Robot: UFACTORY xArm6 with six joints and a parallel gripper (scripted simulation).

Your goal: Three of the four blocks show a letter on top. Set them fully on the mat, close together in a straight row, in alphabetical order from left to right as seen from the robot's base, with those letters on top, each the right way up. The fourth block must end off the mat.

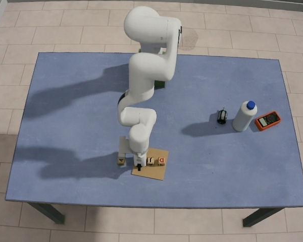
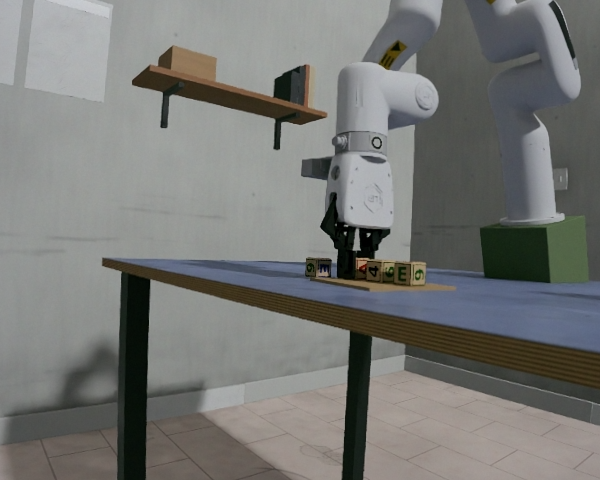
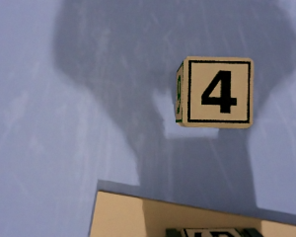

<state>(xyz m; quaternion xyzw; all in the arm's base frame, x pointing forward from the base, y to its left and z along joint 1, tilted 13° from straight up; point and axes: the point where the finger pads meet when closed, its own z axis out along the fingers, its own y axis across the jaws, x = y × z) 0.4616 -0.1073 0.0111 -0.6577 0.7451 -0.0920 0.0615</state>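
My gripper is now 50 mm to the right of the tan mat, 20 mm above it and 10 mm short of it. The rest, counted from my hand: black object 420 mm to the left, 190 mm behind, 10 mm below; wooden block 100 mm to the left, 10 mm below, 10 mm ahead; orange multimeter 640 mm to the left, 130 mm behind, 10 mm below.
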